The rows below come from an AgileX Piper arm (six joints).
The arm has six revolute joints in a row. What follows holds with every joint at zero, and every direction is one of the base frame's. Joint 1 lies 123 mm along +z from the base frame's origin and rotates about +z. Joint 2 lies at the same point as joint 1 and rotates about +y. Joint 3 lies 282.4 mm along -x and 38.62 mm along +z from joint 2 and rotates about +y. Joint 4 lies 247.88 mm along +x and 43.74 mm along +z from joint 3 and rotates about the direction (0.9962, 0, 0.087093). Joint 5 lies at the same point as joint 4 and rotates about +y. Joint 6 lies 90.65 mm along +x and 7.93 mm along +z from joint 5 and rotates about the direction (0.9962, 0, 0.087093). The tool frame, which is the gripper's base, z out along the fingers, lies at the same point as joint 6; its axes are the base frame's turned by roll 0, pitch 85.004 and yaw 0 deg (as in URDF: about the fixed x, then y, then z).
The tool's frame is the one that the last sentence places.
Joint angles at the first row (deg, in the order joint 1, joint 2, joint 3, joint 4, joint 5, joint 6):
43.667 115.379 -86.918 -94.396 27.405 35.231
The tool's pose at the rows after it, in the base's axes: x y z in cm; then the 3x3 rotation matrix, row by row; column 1 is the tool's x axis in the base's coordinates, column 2 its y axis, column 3 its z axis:
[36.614 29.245 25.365], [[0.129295 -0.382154 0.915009], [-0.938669 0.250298 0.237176], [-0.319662 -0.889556 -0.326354]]
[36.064 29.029 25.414], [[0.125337 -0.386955 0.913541], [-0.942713 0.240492 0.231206], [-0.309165 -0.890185 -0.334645]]
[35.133 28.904 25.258], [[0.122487 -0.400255 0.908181], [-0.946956 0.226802 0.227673], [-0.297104 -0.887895 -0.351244]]
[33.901 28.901 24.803], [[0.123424 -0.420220 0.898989], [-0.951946 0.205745 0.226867], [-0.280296 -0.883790 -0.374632]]
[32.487 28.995 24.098], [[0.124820 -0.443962 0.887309], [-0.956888 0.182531 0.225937], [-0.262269 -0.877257 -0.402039]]
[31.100 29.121 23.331], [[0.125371 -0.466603 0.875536], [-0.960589 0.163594 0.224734], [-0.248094 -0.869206 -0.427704]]
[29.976 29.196 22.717], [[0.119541 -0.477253 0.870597], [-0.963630 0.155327 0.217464], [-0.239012 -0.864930 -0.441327]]
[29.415 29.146 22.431], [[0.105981 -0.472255 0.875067], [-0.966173 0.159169 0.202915], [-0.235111 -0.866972 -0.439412]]
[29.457 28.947 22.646], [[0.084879 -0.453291 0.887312], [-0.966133 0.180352 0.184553], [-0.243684 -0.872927 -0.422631]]
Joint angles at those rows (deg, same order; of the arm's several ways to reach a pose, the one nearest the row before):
43.757 114.685 -86.118 -93.812 27.550 34.410
44.134 113.627 -84.691 -93.109 28.091 33.581
44.960 112.288 -82.518 -92.119 28.748 32.783
46.216 110.934 -79.772 -91.198 29.482 32.174
47.816 109.750 -76.786 -90.324 30.382 31.937
49.490 108.817 -74.000 -89.639 31.311 32.234
50.982 108.188 -71.784 -89.683 32.650 33.439
51.839 107.906 -70.572 -90.336 34.241 35.026
51.896 107.727 -70.454 -91.237 35.765 36.742

